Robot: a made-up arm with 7 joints.
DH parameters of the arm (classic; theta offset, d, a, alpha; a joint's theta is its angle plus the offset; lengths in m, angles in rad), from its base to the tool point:
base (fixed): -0.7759 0 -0.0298 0
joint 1: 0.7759 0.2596 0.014 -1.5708
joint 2: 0 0.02 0.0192 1.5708
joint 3: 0 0.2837 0.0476 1.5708
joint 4: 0 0.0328 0.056 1.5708
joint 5: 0 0.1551 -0.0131 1.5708
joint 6: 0 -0.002 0.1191 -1.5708
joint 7: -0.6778 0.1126 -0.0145 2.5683
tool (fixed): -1.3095 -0.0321 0 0
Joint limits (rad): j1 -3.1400..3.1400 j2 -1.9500..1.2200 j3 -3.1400..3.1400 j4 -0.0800..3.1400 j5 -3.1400..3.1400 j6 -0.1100..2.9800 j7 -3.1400..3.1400
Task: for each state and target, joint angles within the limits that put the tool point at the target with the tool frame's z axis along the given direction. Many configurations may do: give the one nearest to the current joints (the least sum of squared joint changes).
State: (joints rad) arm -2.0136 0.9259 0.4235 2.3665 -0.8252 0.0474 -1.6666
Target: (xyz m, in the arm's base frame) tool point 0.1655 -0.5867 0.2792 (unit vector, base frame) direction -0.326 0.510 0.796
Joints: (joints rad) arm -1.4189 1.0334 0.2092 2.1881 -1.1447 0.4760 -2.0253
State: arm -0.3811 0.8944 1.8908 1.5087 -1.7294 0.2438 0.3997
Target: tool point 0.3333 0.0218 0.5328 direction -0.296 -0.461 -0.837
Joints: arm -0.9415 1.2200 1.9878 1.4784 -2.0891 -0.1100 0.0439
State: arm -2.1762 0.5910 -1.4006 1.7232 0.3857 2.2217 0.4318
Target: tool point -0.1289 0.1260 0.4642 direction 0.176 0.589 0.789
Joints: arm -2.6387 -0.1840 -1.7684 1.6496 0.7643 2.6003 0.0003
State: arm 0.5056 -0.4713 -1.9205 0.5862 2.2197 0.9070 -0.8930
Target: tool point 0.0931 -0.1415 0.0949 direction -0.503 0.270 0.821
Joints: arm 1.1067 -1.0503 -2.4165 0.3995 2.6149 1.0921 -1.6998
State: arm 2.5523 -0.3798 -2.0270 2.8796 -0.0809 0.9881 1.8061
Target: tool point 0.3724 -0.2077 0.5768 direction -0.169 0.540 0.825
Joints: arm 2.5428 -0.5818 -2.5072 2.6349 -0.6287 1.2313 1.7446
